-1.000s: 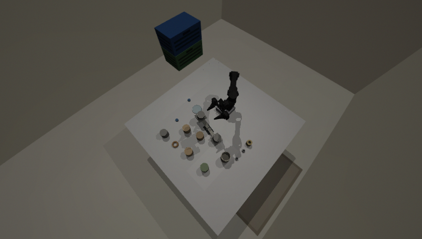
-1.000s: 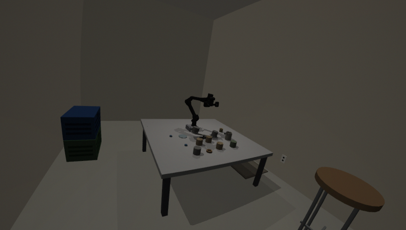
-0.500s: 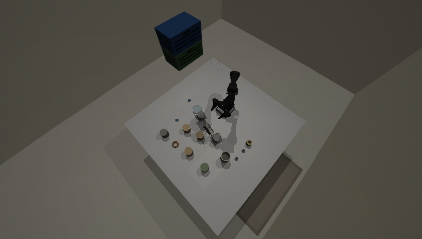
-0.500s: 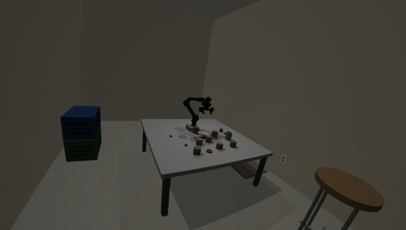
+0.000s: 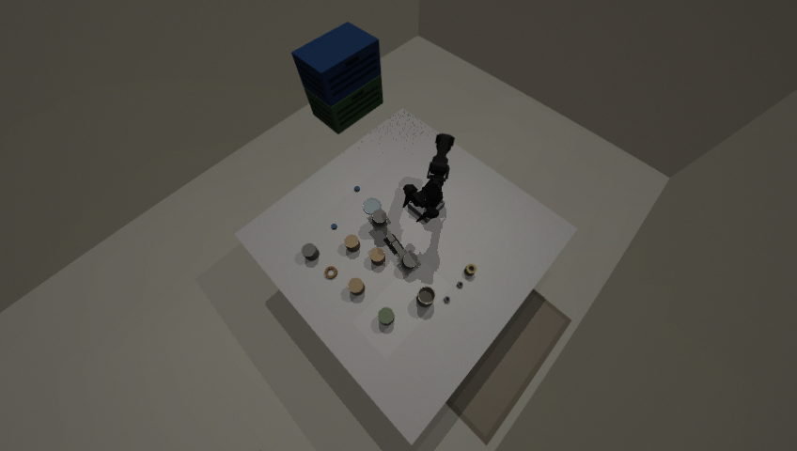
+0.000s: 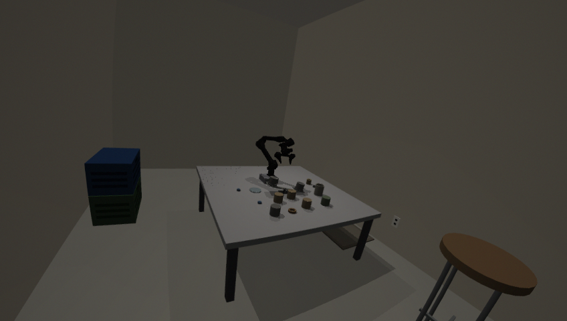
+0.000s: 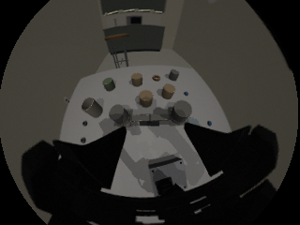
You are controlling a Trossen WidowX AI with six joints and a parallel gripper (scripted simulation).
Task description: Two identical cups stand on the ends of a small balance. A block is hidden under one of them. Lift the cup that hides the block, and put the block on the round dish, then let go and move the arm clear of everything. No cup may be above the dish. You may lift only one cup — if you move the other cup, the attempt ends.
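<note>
The balance is 21 cm below my gripper tip, 9 cm ahead of it and 3 cm to the right of it.
</note>
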